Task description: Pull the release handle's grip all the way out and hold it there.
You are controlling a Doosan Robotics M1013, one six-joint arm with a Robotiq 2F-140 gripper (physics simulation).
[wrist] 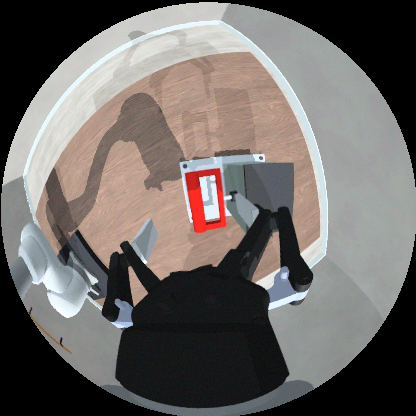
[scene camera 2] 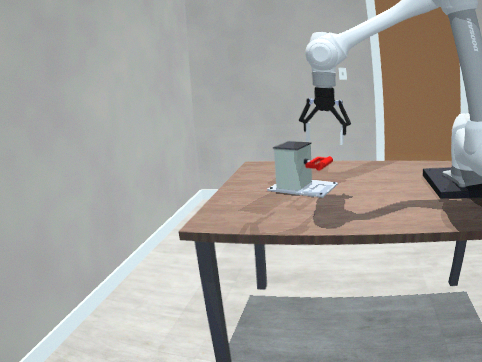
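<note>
The release handle's red grip (scene camera 2: 326, 161) (wrist: 198, 207) is a rectangular loop that sticks out sideways from a grey-green box (scene camera 2: 290, 170) with a dark top. A short dark stem (scene camera 2: 306, 161) (wrist: 233, 196) joins them, and a gap shows between the loop and the box. My gripper (scene camera 2: 325, 137) (wrist: 193, 215) is open and empty and points down. It hangs above the grip, with its fingers apart on either side of it in the wrist view. In scene camera 2, one finger is above the box's edge and the other is past the grip's outer side.
The box stands on a pale base plate (scene camera 2: 327, 187) (wrist: 200, 163) on the wooden table (scene camera 2: 240, 220) (wrist: 165, 210). The robot's black base block (scene camera 2: 437, 184) stands to the right in scene camera 2. Grey walls stand behind the table.
</note>
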